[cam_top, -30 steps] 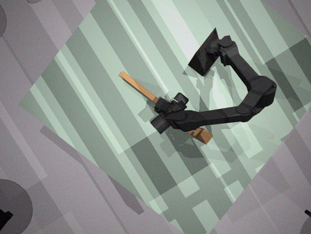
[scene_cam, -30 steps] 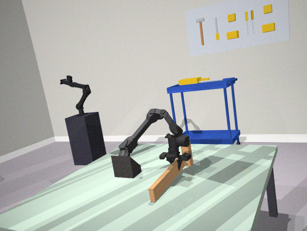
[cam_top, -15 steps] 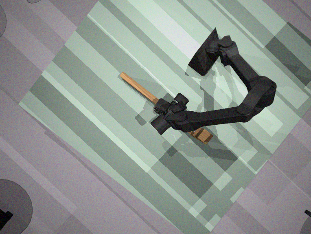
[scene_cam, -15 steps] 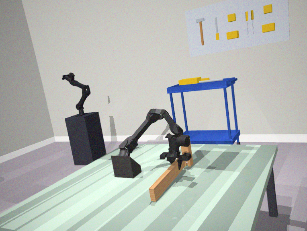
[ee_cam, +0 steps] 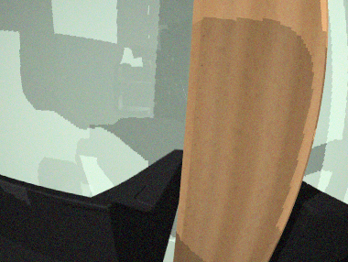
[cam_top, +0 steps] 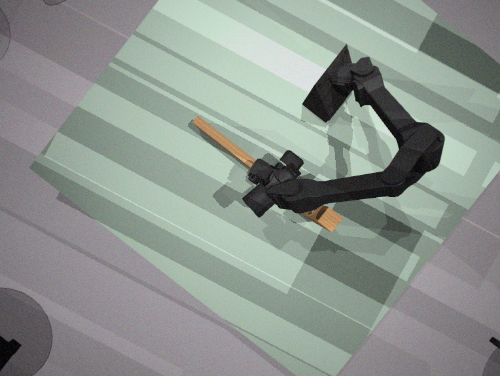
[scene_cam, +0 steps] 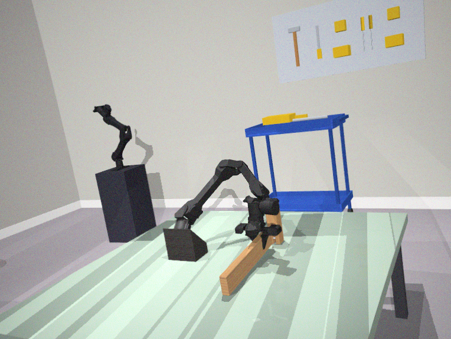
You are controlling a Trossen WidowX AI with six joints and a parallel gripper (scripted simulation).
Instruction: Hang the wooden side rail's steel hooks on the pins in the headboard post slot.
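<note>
Now: gripper tip 1 cm short of the headboard post, 17 cm to the right of it and 4 cm below it.
</note>
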